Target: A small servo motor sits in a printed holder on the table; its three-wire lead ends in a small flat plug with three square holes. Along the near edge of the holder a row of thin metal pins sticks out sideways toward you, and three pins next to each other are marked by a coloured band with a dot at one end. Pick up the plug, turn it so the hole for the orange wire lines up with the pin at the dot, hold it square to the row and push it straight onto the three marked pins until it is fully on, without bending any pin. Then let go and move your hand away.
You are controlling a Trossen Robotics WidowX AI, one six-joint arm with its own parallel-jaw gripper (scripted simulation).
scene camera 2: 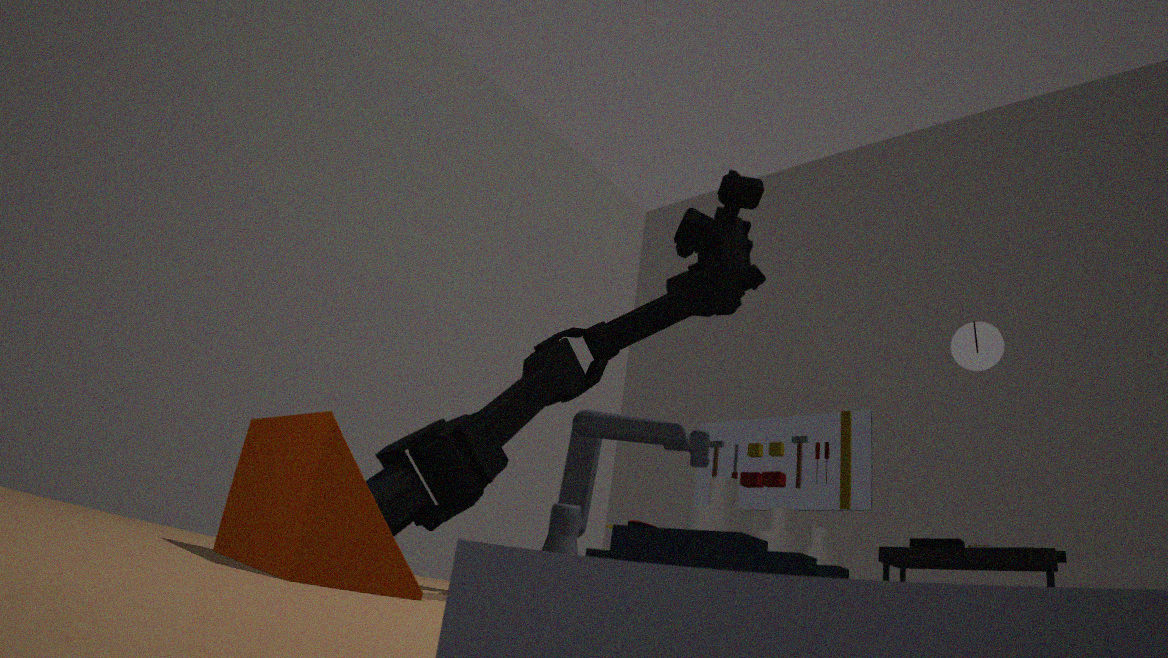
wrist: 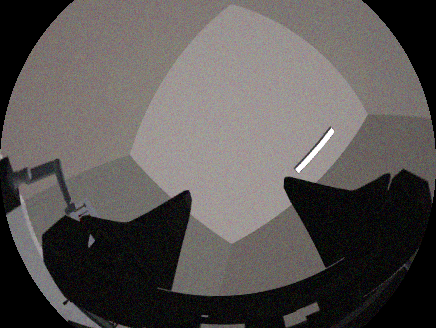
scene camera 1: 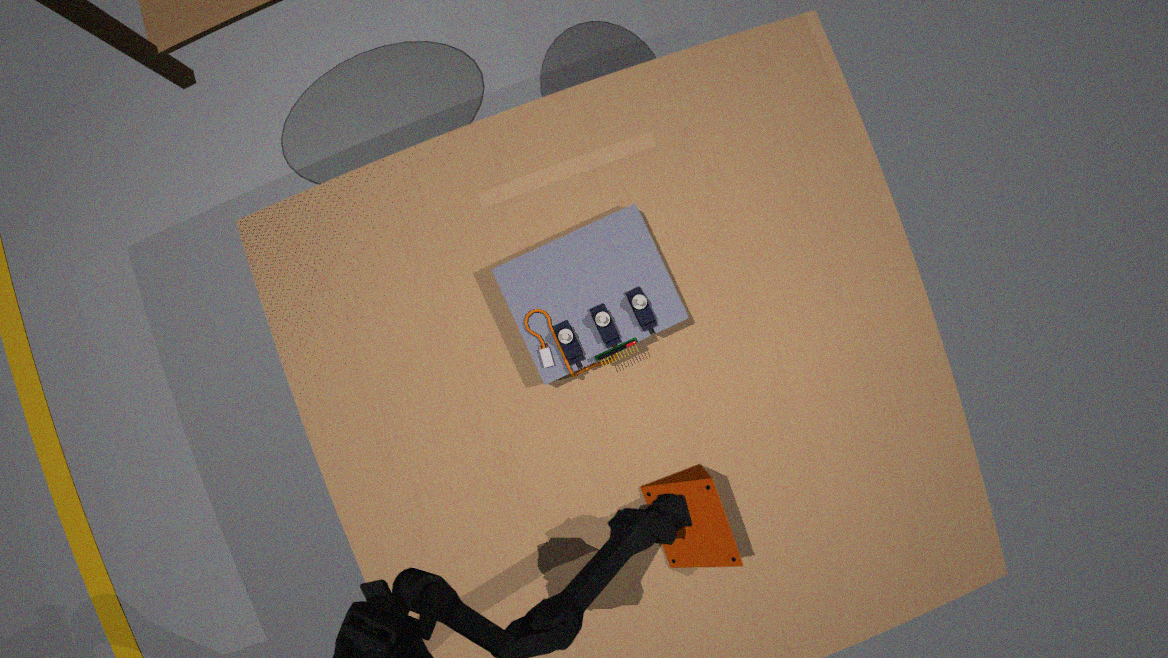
Labels:
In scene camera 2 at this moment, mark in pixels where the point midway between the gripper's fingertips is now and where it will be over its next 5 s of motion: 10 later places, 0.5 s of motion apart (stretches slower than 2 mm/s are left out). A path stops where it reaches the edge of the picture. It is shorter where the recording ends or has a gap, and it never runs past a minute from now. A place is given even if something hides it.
My gripper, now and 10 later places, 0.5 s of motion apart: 726, 189; 747, 187; 790, 186; 829, 201; 846, 240; 843, 302; 873, 361; 862, 442; 828, 511; 821, 547; 818, 585

